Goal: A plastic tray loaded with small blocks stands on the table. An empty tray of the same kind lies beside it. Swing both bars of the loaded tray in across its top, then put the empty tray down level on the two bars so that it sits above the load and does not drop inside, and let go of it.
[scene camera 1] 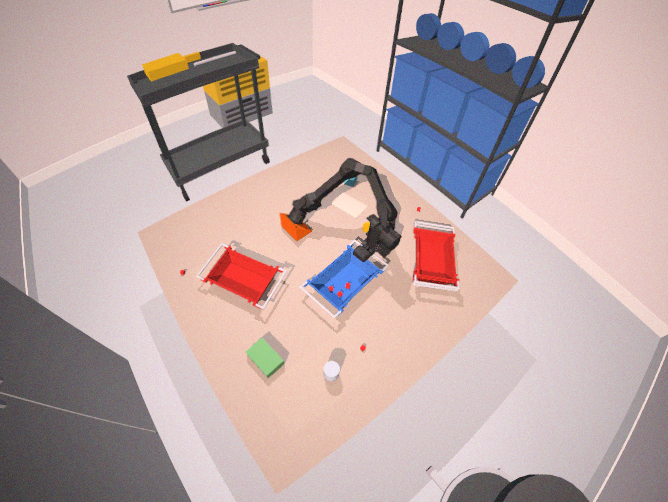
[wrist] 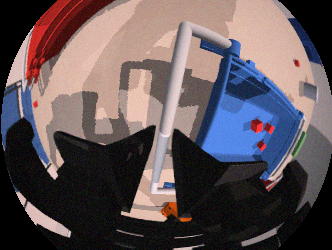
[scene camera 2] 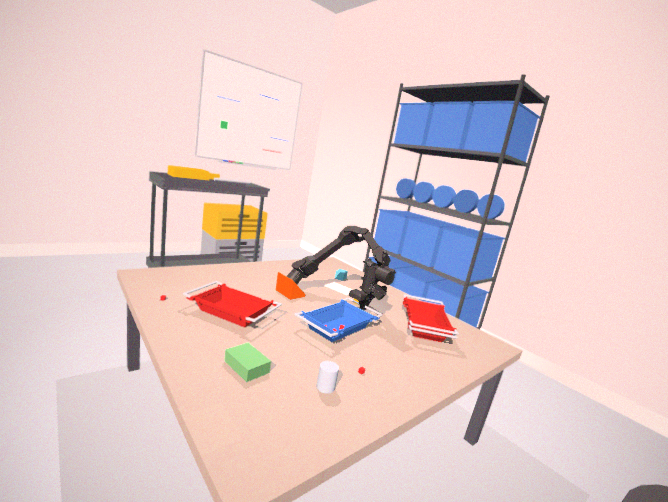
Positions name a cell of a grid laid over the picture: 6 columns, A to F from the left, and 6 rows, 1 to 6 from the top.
Note:
In view: the gripper (wrist: C4), a red tray (scene camera 1: C4) and a green block (scene camera 2: C5).
The red tray shows as well in scene camera 2 (scene camera 2: C4). The green block shows as well in scene camera 1 (scene camera 1: C5).

